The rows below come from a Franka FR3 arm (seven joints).
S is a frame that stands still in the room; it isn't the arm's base.
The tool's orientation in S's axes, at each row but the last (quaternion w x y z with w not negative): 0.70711 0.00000 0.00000 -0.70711; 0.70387 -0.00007 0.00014 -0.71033; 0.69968 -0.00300 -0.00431 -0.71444; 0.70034 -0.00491 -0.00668 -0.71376; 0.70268 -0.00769 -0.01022 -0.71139; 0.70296 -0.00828 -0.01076 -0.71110; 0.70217 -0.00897 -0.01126 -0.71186; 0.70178 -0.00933 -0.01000 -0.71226; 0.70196 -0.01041 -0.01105 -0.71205
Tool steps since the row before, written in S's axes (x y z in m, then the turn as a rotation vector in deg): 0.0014 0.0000 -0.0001 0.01 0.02 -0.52; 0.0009 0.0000 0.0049 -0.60 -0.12 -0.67; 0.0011 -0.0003 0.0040 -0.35 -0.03 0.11; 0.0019 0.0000 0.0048 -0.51 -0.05 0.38; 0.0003 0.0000 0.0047 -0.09 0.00 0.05; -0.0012 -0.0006 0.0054 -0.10 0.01 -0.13; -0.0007 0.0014 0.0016 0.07 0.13 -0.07; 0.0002 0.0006 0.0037 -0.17 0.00 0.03; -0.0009 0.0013 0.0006 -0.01 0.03 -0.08
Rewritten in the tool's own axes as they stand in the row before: 0.0000 0.0014 -0.0001 -0.02 0.01 -0.52; 0.0000 0.0009 0.0049 0.13 -0.60 -0.67; 0.0003 0.0011 0.0040 0.04 -0.35 0.11; 0.0000 0.0019 0.0048 0.07 -0.51 0.38; 0.0001 0.0003 0.0047 0.00 -0.09 0.05; 0.0008 -0.0012 0.0054 -0.01 -0.10 -0.13; -0.0013 -0.0007 0.0016 -0.13 0.07 -0.07; -0.0005 0.0002 0.0037 0.00 -0.17 0.03; -0.0013 -0.0009 0.0006 -0.03 -0.01 -0.08
